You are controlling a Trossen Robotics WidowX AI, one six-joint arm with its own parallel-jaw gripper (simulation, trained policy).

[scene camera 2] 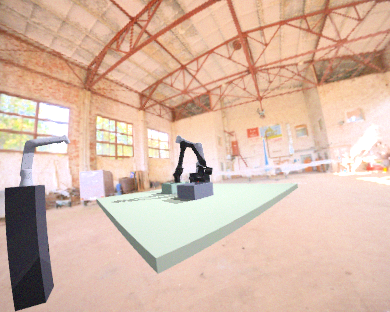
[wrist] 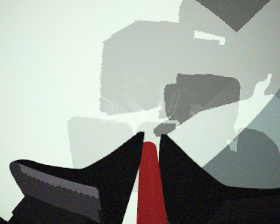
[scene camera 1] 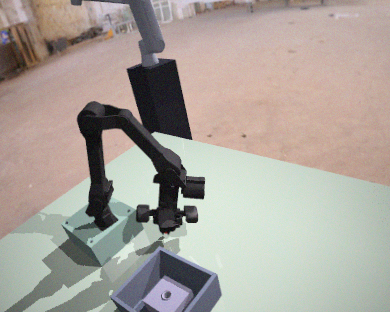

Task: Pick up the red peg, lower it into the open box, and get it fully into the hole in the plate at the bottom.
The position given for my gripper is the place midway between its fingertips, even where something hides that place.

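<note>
There is my gripper (scene camera 1: 165, 233), and I can see that same gripper from the wrist as well (wrist: 152, 138).
</note>
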